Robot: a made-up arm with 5 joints.
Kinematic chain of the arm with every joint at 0, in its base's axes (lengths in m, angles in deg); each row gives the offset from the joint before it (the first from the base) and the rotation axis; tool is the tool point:
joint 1: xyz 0 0 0.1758 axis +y
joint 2: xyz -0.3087 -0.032 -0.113 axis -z
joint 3: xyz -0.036 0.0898 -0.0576 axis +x
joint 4: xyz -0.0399 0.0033 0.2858 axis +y
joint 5: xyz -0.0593 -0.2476 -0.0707 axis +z
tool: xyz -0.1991 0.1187 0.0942
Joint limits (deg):
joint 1: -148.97..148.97
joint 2: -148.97..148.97
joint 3: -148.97..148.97
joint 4: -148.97..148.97
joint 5: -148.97..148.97
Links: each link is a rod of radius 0.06 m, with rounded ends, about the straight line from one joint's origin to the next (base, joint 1, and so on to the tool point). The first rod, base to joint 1, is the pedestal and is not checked.
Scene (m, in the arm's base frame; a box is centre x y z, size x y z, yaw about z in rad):
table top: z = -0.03
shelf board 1: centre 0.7 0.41 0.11 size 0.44 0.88 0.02 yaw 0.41
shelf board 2: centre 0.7 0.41 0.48 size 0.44 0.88 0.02 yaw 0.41
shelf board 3: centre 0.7 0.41 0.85 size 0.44 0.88 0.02 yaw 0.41
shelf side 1: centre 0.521 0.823 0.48 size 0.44 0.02 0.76 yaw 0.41
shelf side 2: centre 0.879 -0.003 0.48 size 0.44 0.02 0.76 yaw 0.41
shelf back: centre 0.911 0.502 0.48 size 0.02 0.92 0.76 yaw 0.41
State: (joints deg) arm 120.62 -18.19 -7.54 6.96 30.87
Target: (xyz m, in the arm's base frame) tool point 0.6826 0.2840 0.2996
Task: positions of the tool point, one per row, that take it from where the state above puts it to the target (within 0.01 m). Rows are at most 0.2 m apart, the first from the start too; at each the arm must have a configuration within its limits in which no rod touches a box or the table.
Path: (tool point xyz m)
1: 0.5321 -0.0948 0.6207
2: 0.5225 0.0635 0.6139
3: 0.4641 0.2043 0.5836
4: 0.3689 0.3075 0.5350
5: 0.2558 0.3615 0.4784
6: 0.3387 0.3440 0.4043
7: 0.4002 0.3248 0.3125
8: 0.4375 0.3042 0.2093
9: 0.5059 0.3261 0.2321
10: 0.5732 0.3280 0.2578
11: 0.6336 0.3122 0.2816
12: 0.6826 0.2840 0.2996

